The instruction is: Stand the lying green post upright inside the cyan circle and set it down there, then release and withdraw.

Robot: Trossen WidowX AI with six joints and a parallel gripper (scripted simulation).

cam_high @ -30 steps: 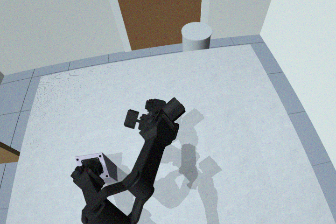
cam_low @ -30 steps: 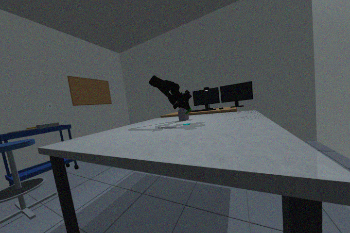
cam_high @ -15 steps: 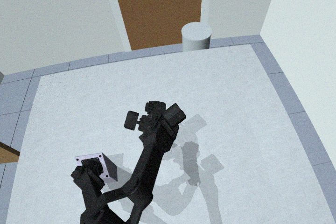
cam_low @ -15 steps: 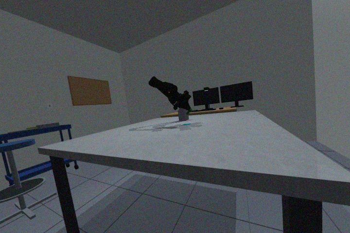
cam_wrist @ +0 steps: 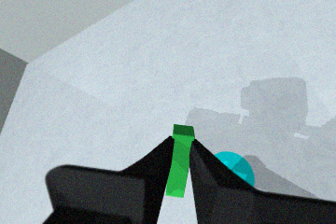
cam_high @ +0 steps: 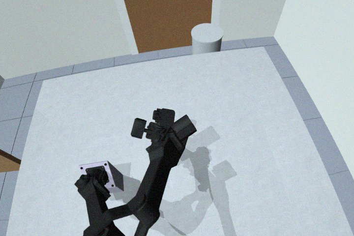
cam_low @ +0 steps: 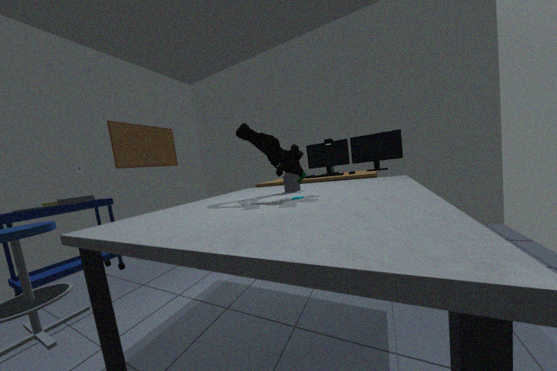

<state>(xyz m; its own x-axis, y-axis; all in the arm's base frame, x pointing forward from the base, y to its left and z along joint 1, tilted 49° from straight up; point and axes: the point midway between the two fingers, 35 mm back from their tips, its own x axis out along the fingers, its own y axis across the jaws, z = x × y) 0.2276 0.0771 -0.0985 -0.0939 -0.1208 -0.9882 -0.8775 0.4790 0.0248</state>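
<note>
Right now the cyan circle is 110 mm below my gripper tip, 30 mm to the right of it and 30 mm ahead of it. From my gripper tip the other things lie so: green post (10 mm to the right, 10 mm below, 10 mm behind).
</note>
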